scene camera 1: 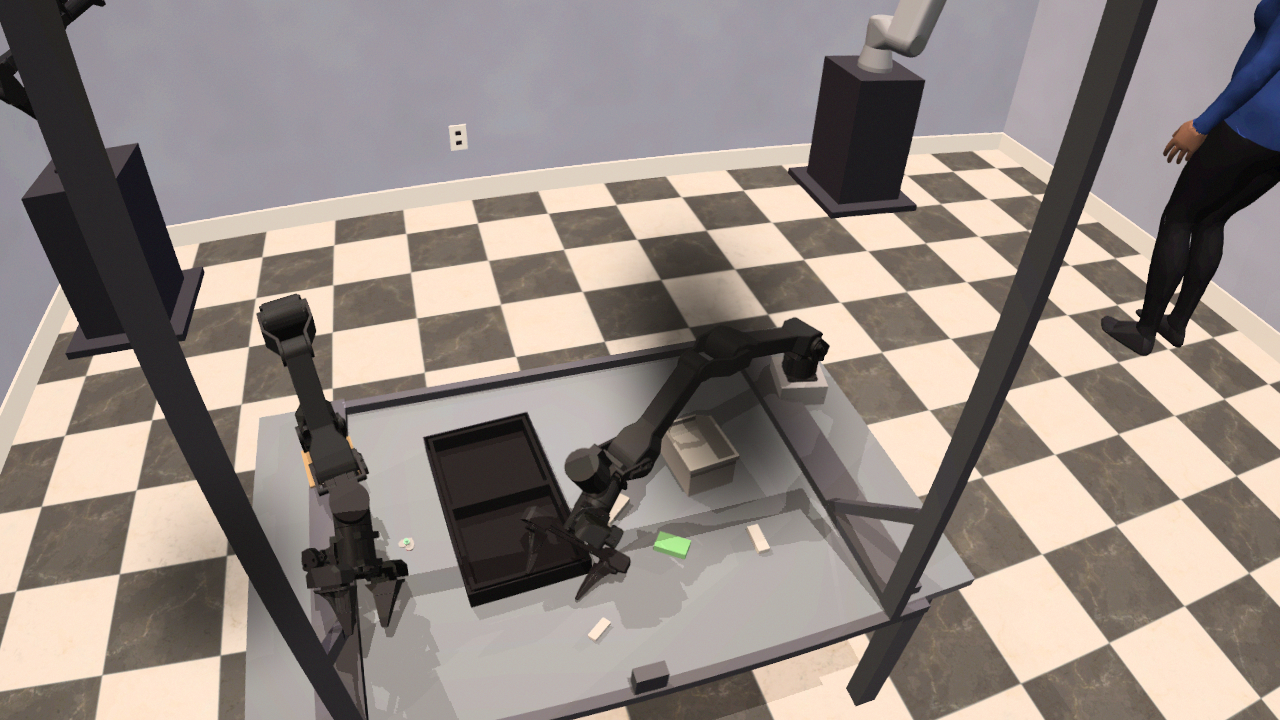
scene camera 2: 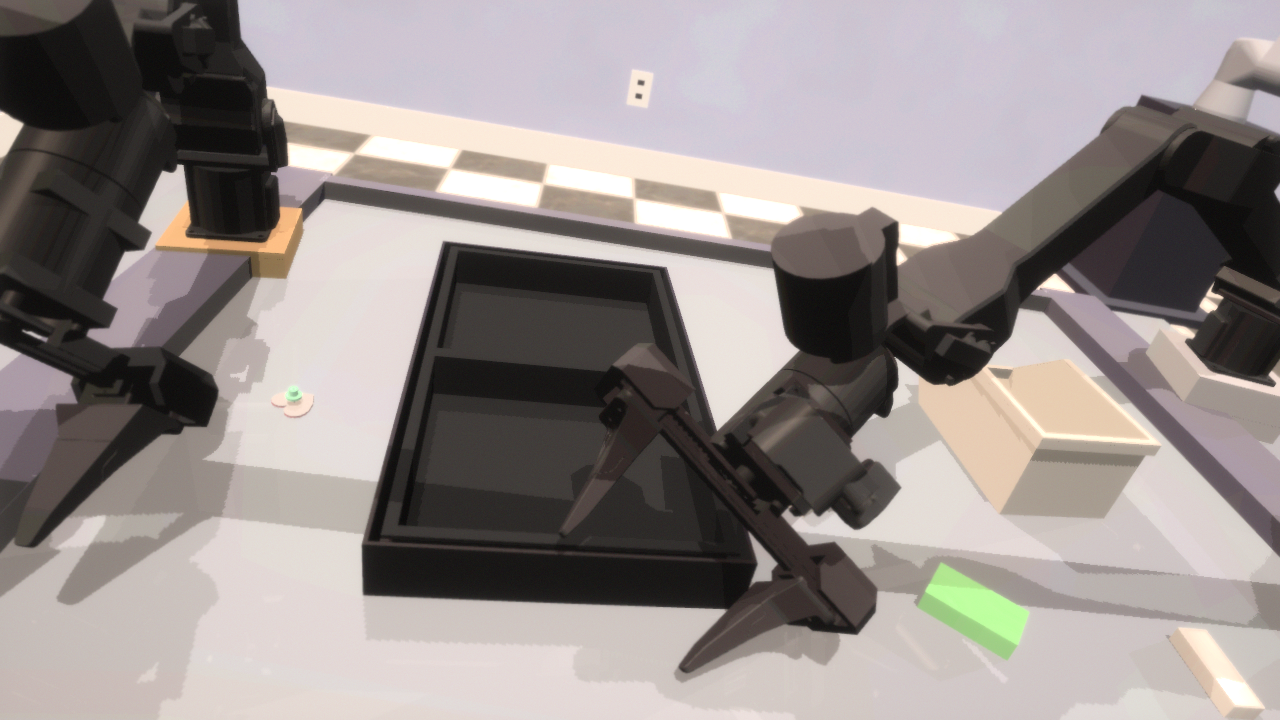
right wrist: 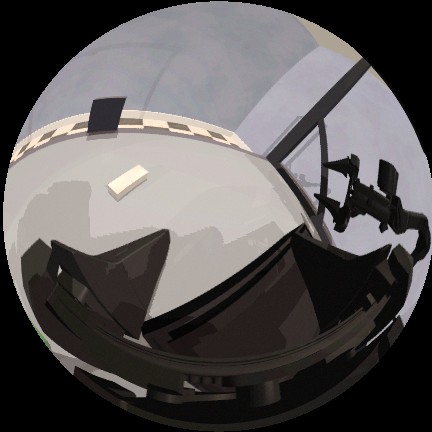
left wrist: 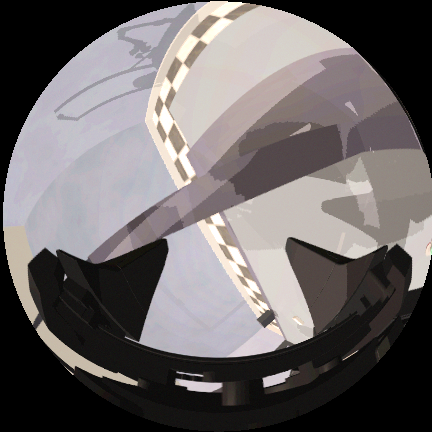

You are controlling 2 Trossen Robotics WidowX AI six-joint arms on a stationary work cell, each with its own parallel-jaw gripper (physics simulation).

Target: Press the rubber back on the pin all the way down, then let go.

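Pixels of known places: left gripper, between the fingertips: [scene camera 1: 368, 631] [right wrist: 319, 178] [left wrist: 228, 244]; right gripper, between the fingertips: [scene camera 1: 551, 586] [scene camera 2: 621, 602] [right wrist: 233, 237]; left arm's base, origin of its link: [scene camera 2: 234, 225]; right arm's base, origin of its link: [scene camera 1: 799, 371] [scene camera 2: 1228, 363].
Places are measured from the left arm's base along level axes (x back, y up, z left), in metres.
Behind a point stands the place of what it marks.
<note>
A small pale pink pin [scene camera 1: 408, 545] {x -0.085, y -0.023, z -0.238 m} [scene camera 2: 298, 409] {x -0.088, y -0.023, z -0.242 m} lies on the table left of the black tray, with the small green rubber back [scene camera 1: 406, 540] {x -0.085, y -0.012, z -0.235 m} [scene camera 2: 293, 392] {x -0.085, y -0.013, z -0.237 m} upright on it. How far down the rubber sits cannot be told. A bit of the pin shows at the right edge of the left wrist view. My left gripper [scene camera 1: 366, 626] {x 0.022, y 0.063, z -0.434 m} [left wrist: 228, 244] {x 0.022, y 0.063, z -0.434 m} [right wrist: 319, 178] {x 0.022, y 0.063, z -0.434 m} is open and empty, raised above the table, left of and nearer than the pin. My right gripper [scene camera 1: 553, 585] {x -0.271, y 0.008, z -0.442 m} [scene camera 2: 624, 601] {x -0.271, y 0.008, z -0.442 m} [right wrist: 233, 237] {x -0.271, y 0.008, z -0.442 m} is open and empty above the tray's near right corner, far from the pin.
The two-compartment black tray [scene camera 1: 492, 593] {x -0.181, y -0.001, z -0.407 m} [scene camera 2: 554, 573] {x -0.241, y -0.001, z -0.413 m} stands between pin and right arm. A green block [scene camera 1: 672, 544] {x -0.495, y -0.010, z -0.444 m} [scene camera 2: 973, 610] {x -0.490, y -0.010, z -0.447 m}, pale blocks [scene camera 1: 758, 539] {x -0.635, y -0.013, z -0.503 m} [scene camera 1: 599, 629] {x -0.311, y -0.017, z -0.534 m} [scene camera 2: 1215, 669] {x -0.632, y -0.013, z -0.500 m} [right wrist: 128, 183] {x -0.313, y -0.016, z -0.525 m} and a beige bin [scene camera 1: 707, 474] {x -0.617, y 0.022, z -0.356 m} [scene camera 2: 1065, 474] {x -0.617, y 0.016, z -0.356 m} are at the right. Dark frame posts flank the table.
</note>
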